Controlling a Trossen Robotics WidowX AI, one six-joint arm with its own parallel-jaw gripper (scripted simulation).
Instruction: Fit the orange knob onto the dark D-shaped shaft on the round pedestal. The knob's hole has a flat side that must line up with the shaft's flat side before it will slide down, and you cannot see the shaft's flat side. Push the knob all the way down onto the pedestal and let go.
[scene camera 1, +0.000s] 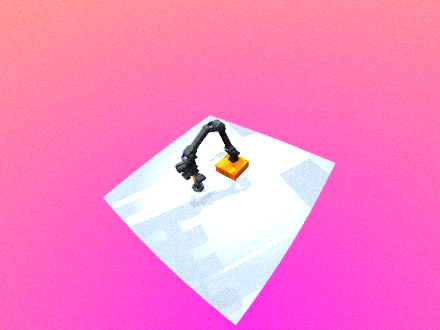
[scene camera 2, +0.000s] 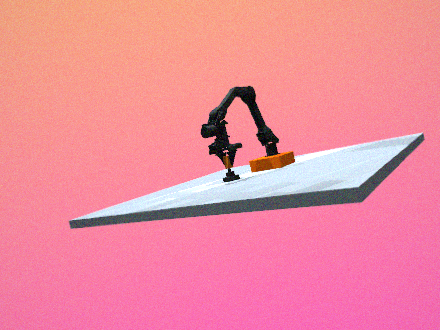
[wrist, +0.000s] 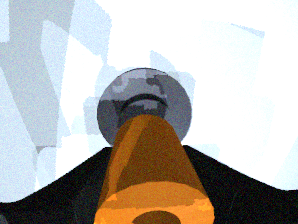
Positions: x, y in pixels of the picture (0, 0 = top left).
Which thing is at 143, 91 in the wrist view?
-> A pedestal.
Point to my gripper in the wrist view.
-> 147, 153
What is my gripper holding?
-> An orange knob.
